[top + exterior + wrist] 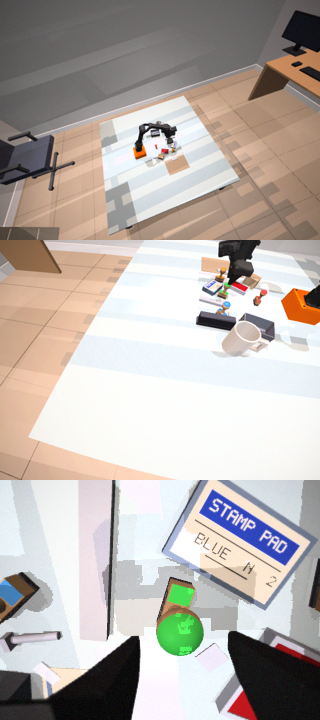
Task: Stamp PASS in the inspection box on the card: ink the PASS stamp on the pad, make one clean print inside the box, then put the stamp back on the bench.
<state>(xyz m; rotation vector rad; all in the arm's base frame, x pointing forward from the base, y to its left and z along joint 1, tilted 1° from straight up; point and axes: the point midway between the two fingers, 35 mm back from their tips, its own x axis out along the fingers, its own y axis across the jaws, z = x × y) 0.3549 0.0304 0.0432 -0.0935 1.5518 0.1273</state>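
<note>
My gripper tip is now 5 cm above the green-knobbed stamp. Also, from my gripper tip: blue-knobbed stamp: 1 cm behind, 13 cm to the left, 5 cm below; red ink pad: 7 cm behind, 10 cm to the right, 7 cm below; yellow-knobbed stamp: 2 cm ahead, 12 cm to the right, 5 cm below.
</note>
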